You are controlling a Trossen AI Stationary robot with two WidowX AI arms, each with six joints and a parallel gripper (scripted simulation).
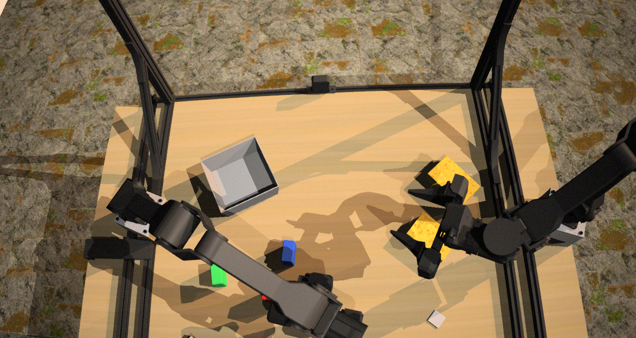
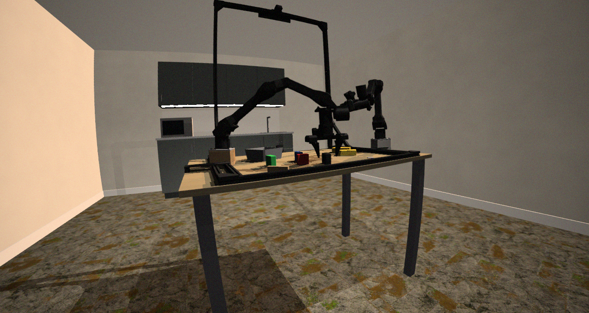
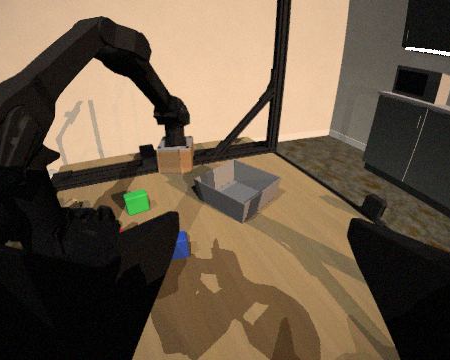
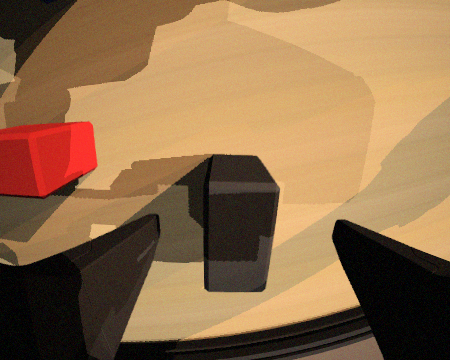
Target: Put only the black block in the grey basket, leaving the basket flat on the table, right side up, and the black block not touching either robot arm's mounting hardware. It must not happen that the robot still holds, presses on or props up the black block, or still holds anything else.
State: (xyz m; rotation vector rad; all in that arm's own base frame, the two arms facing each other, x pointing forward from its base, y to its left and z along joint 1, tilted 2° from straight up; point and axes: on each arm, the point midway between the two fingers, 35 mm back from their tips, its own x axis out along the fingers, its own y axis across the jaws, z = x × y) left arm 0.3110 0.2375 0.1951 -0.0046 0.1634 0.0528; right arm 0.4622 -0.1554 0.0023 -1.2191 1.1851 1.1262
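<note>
Right now my right hand is 4 cm above the black block. Also, from my right hand: blue block (15 cm behind, 7 cm to the right, 4 cm below); then red block (5 cm behind, 10 cm to the right, 4 cm below); then green block (10 cm behind, 23 cm to the right, 4 cm below).
</note>
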